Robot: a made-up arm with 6 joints. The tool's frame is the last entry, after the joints.
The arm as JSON. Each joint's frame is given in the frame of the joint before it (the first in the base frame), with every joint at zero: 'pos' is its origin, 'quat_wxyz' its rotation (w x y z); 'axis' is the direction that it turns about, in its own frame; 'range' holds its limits. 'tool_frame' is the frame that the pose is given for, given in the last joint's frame.
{
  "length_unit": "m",
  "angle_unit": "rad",
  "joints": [
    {
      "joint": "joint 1",
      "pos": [
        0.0,
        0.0,
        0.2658
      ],
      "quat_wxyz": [
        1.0,
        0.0,
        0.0,
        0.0
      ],
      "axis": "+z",
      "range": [
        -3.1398,
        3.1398
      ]
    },
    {
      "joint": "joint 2",
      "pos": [
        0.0,
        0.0,
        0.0
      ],
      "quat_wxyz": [
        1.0,
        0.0,
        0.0,
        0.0
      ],
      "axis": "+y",
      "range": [
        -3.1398,
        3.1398
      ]
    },
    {
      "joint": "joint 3",
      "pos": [
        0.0,
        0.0,
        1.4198
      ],
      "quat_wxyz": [
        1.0,
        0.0,
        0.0,
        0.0
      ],
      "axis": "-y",
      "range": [
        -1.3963,
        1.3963
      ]
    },
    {
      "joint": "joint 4",
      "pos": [
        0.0,
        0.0,
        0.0
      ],
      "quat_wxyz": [
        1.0,
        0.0,
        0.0,
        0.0
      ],
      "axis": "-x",
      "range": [
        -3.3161,
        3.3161
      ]
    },
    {
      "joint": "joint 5",
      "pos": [
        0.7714,
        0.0,
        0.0
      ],
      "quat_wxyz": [
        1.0,
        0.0,
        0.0,
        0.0
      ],
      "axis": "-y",
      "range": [
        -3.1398,
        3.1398
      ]
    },
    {
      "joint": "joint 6",
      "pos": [
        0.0,
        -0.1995,
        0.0
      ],
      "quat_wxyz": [
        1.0,
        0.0,
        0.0,
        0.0
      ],
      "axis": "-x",
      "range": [
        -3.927,
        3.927
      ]
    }
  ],
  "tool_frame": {
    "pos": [
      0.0,
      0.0,
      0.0
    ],
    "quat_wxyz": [
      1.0,
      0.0,
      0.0,
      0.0
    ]
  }
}
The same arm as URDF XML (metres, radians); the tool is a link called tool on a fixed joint. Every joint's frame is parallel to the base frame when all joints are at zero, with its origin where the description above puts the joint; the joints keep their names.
<robot name="arm">
  <joint name="joint 1" type="revolute">
    <parent link="base_link"/>
    <child link="link1"/>
    <origin xyz="0 0 0.2658"/>
    <axis xyz="0 0 1"/>
    <limit lower="-3.1398" upper="3.1398"/>
  </joint>
  <joint name="joint 2" type="revolute">
    <parent link="link1"/>
    <child link="link2"/>
    <origin xyz="0 0 0"/>
    <axis xyz="0 1 0"/>
    <limit lower="-3.1398" upper="3.1398"/>
  </joint>
  <joint name="joint 3" type="revolute">
    <parent link="link2"/>
    <child link="link3"/>
    <origin xyz="0 0 1.4198"/>
    <axis xyz="0 -1 0"/>
    <limit lower="-1.3963" upper="1.3963"/>
  </joint>
  <joint name="joint 4" type="revolute">
    <parent link="link3"/>
    <child link="link4"/>
    <origin xyz="0 0 0"/>
    <axis xyz="-1 0 0"/>
    <limit lower="-3.3161" upper="3.3161"/>
  </joint>
  <joint name="joint 5" type="revolute">
    <parent link="link4"/>
    <child link="link5"/>
    <origin xyz="0.7714 0 0"/>
    <axis xyz="0 -1 0"/>
    <limit lower="-3.1398" upper="3.1398"/>
  </joint>
  <joint name="joint 6" type="revolute">
    <parent link="link5"/>
    <child link="link6"/>
    <origin xyz="0 -0.1995 0"/>
    <axis xyz="-1 0 0"/>
    <limit lower="-3.927" upper="3.927"/>
  </joint>
  <joint name="tool_joint" type="fixed">
    <parent link="link6"/>
    <child link="tool"/>
    <origin xyz="0 0 0"/>
  </joint>
  <link name="base_link"/>
  <link name="link1"/>
  <link name="link2"/>
  <link name="link3"/>
  <link name="link4"/>
  <link name="link5"/>
  <link name="link6"/>
  <link name="tool"/>
</robot>

